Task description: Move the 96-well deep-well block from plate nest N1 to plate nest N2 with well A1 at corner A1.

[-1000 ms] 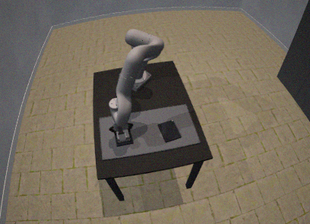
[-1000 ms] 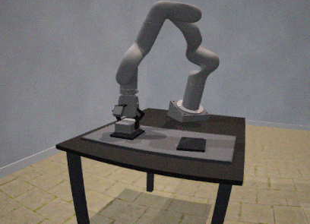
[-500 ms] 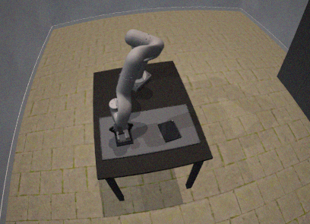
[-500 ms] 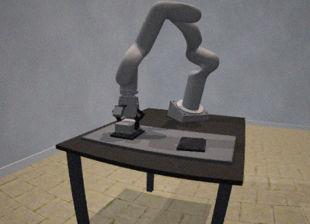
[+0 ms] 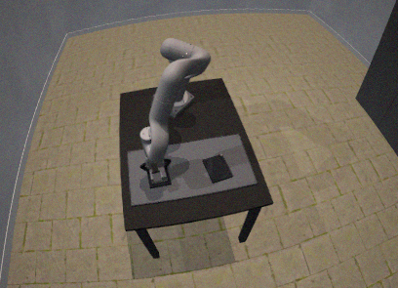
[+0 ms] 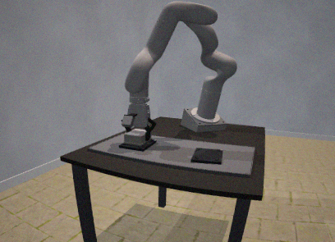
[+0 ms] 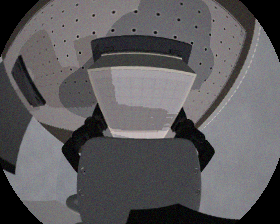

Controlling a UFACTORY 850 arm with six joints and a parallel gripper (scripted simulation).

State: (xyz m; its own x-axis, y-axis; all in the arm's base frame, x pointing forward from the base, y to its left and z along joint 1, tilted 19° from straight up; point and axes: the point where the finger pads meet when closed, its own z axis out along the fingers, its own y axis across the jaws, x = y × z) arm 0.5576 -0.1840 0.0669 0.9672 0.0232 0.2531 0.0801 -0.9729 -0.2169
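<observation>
Right now the deep-well block is right at my hand. Round my hand: plate nest N1 (33 cm to the left, 3 cm below, 2 cm ahead); then plate nest N2 (3 cm below).
</observation>
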